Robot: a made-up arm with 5 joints.
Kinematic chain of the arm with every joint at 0, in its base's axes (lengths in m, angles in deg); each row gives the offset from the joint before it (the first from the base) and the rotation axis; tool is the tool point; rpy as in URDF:
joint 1: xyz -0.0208 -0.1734 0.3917 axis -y
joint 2: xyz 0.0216 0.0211 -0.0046 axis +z
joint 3: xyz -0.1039 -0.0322 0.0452 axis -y
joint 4: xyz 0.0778 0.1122 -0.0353 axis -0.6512 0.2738 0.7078
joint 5: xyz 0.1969 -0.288 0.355 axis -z
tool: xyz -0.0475 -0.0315 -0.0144 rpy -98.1 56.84 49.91
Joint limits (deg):
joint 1: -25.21..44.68
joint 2: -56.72..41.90
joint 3: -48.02..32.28
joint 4: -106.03..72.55
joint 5: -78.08..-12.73
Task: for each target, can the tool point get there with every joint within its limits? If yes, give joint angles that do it. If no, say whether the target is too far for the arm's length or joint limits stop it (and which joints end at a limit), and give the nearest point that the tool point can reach.
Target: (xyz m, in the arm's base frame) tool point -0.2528 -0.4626 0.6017
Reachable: yes | joints -4.69 -37.14 -5.38 -33.79 -67.07
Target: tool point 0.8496 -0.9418 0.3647
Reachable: no: too far | nearest point 0.4111 -0.4393 0.3885 | short by 0.667 m
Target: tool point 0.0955 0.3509 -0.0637
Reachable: no: joint limits stop it (at a limit: joint 1, joint 3, joint 4, joint 5) | nearest point 0.1535 0.2866 0.1429 | short by 0.224 m
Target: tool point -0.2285 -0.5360 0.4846
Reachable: yes | joints 26.81 -17.60 -6.50 -36.32 -70.09
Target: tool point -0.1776 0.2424 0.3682
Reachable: no: joint limits stop it (at a limit: joint 2, joint 4, joint 5) | nearest point -0.3837 0.1972 0.3373 | short by 0.213 m
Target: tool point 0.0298 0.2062 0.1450
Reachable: no: joint limits stop it (at a limit: joint 1, joint 3, joint 5) | nearest point 0.0923 0.3021 0.1967 | short by 0.126 m
